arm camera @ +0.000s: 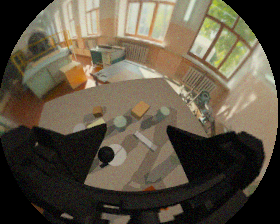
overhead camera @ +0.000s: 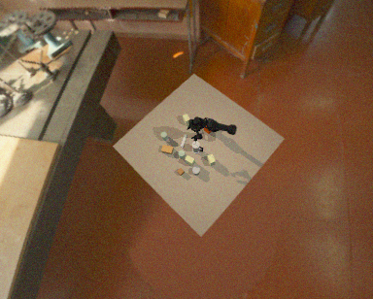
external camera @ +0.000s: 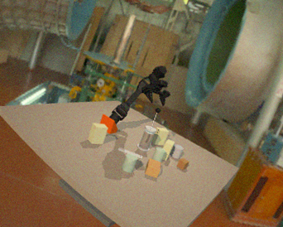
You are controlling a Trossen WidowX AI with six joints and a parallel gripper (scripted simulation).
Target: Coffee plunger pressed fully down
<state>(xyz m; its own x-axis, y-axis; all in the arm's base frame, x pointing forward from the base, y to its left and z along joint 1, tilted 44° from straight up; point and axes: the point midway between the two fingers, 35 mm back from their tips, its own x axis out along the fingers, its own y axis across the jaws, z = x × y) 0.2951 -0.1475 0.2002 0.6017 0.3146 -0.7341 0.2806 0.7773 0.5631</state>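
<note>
The coffee press is 30 mm behind my gripper tip, 70 mm to the left of it and 190 mm below it. The rest, counted from my gripper tip: orange block: 200 mm ahead, 130 mm to the right, 290 mm below; then small brown block: 250 mm ahead, 140 mm to the left, 290 mm below.
</note>
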